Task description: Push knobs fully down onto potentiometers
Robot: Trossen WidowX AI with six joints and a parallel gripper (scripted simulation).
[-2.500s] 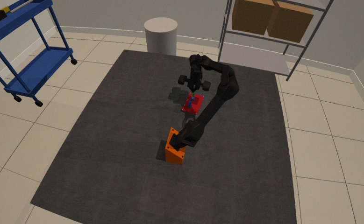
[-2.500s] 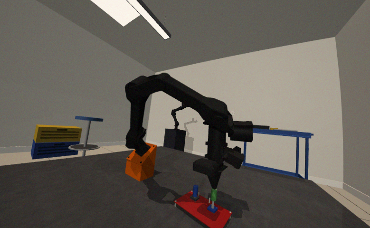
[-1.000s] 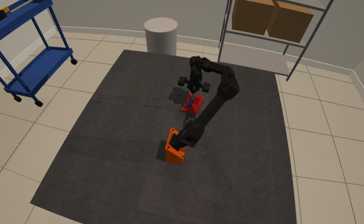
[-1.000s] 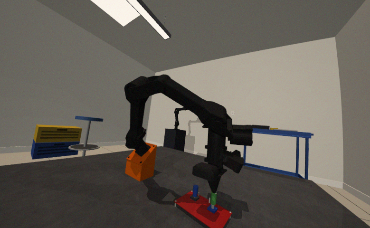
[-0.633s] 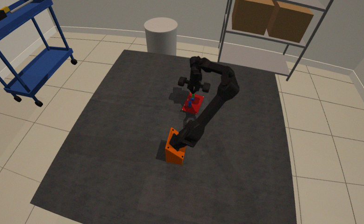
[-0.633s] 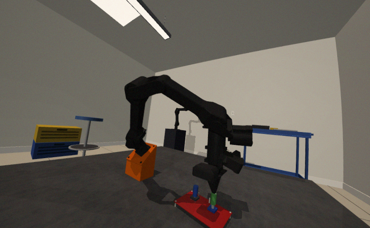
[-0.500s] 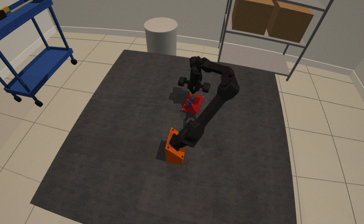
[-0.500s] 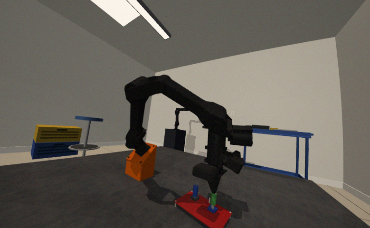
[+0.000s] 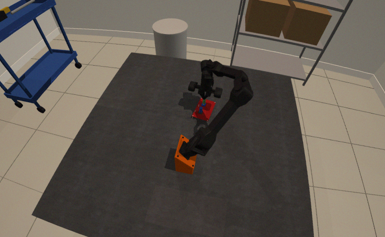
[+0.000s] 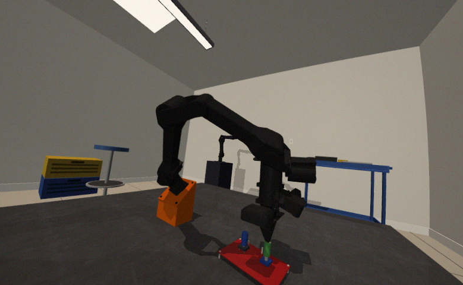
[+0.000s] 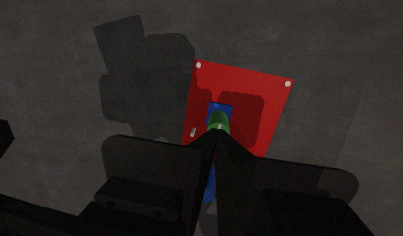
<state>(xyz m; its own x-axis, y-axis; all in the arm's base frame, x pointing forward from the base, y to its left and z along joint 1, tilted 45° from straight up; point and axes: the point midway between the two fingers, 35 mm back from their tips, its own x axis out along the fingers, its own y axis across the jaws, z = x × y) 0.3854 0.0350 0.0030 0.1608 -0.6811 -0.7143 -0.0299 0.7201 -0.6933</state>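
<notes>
Right now the green knob is 10 mm below my gripper tip. The rest, counted from my gripper tip: blue knob 70 mm behind, 20 mm below.
</notes>
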